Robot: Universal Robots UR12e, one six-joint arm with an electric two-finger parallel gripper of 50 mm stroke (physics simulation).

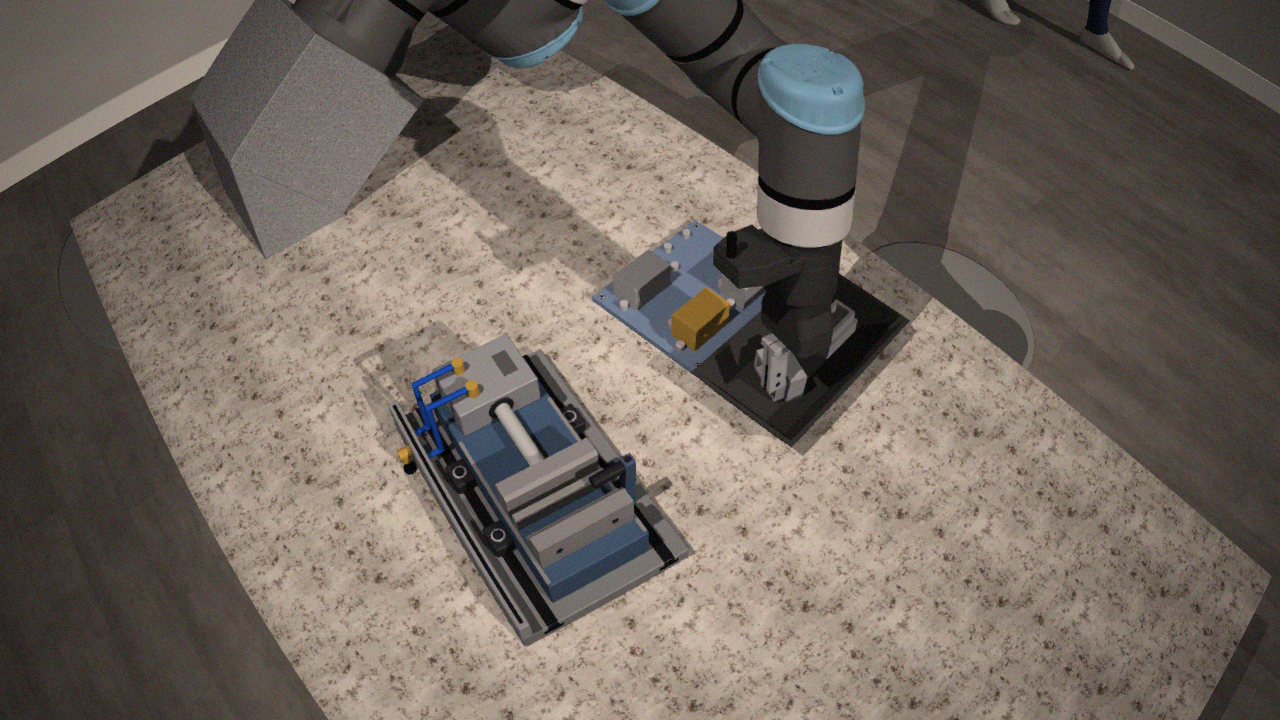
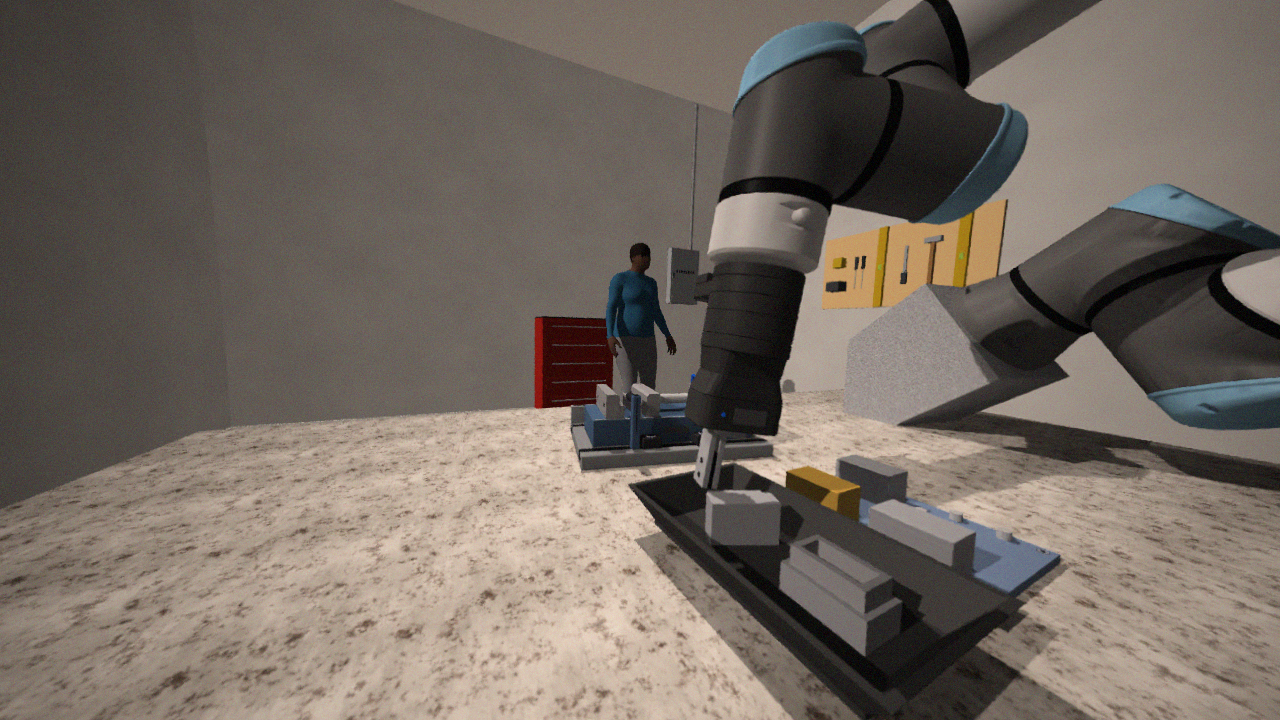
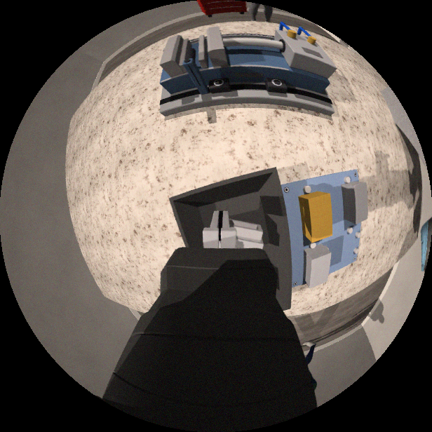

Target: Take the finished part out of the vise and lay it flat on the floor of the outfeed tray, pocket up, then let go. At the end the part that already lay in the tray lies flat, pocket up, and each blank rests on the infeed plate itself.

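Pixels of known places: gripper, fingertip midpoint: (image 1: 773, 385) (image 2: 704, 483); arm's base at its link origin: (image 1: 342, 41) (image 2: 994, 328).
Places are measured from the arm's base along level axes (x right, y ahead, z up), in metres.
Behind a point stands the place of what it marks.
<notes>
The black outfeed tray (image 1: 859, 358) {x -0.328, y 0.724, z -0.194 m} (image 2: 760, 595) {x -0.334, y 0.742, z -0.170 m} (image 3: 283, 240) holds two grey parts. One part (image 1: 841, 328) {x -0.323, y 0.689, z -0.171 m} (image 2: 836, 595) {x -0.335, y 0.687, z -0.179 m} shows its pocket upward. The other part (image 1: 795, 385) {x -0.225, y 0.720, z -0.173 m} (image 2: 742, 519) {x -0.244, y 0.697, z -0.177 m} (image 3: 248, 233) is an upright-looking block near the vise-side end; its pocket is not clearly visible. My gripper (image 1: 775, 386) {x -0.199, y 0.711, z -0.164 m} (image 2: 706, 481) {x -0.199, y 0.711, z -0.164 m} (image 3: 220, 219) is shut and empty, its fingertips low in the tray, close beside this block. The vise (image 1: 595, 564) {x 0.072, y 0.785, z -0.157 m} (image 2: 608, 431) {x 0.011, y 0.763, z -0.170 m} (image 3: 245, 72) shows no finished part between its jaws. On the blue infeed plate, a yellow blank (image 1: 700, 317) {x -0.194, y 0.588, z -0.168 m} (image 2: 821, 490) {x -0.219, y 0.593, z -0.173 m} (image 3: 316, 216) sits askew; its underside is hidden.
The infeed plate (image 1: 626, 315) {x -0.143, y 0.513, z -0.204 m} (image 2: 1020, 564) {x -0.313, y 0.477, z -0.204 m} (image 3: 340, 250) adjoins the tray and carries small pins and two grey blanks (image 2: 921, 534) {x -0.303, y 0.574, z -0.172 m} (image 3: 355, 202). Blue hoses rise at the vise's far end. The dark post beside the vise jaws stands on the tray side.
</notes>
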